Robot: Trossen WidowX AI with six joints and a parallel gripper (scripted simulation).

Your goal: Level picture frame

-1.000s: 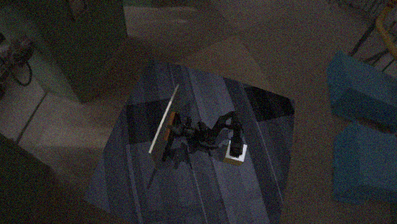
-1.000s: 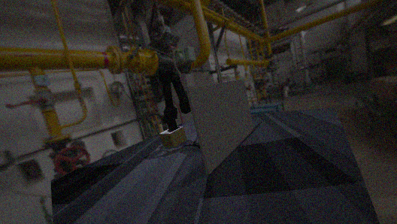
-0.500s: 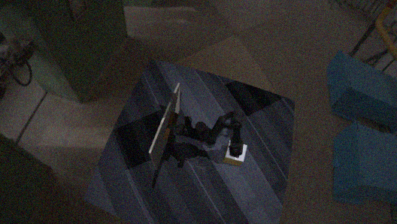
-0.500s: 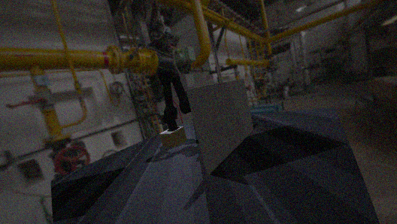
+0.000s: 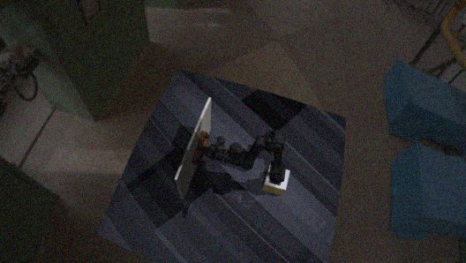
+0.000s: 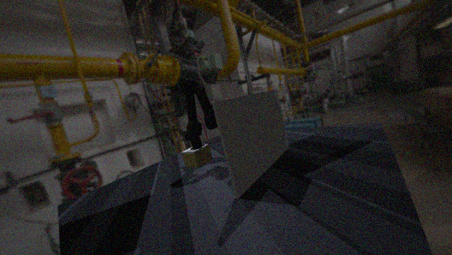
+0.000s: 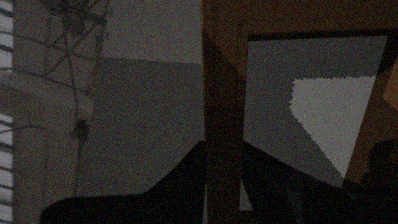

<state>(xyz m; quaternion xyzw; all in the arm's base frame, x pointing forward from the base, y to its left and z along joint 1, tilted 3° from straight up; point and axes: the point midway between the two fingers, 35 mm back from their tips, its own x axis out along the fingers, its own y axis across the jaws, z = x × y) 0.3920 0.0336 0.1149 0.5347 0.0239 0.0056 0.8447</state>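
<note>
My gripper tip is now 20 mm to the left of the picture frame and 50 mm above it. Round my gripper tip: wall panel 10 mm ahead, 10 mm to the right, 60 mm below.
</note>
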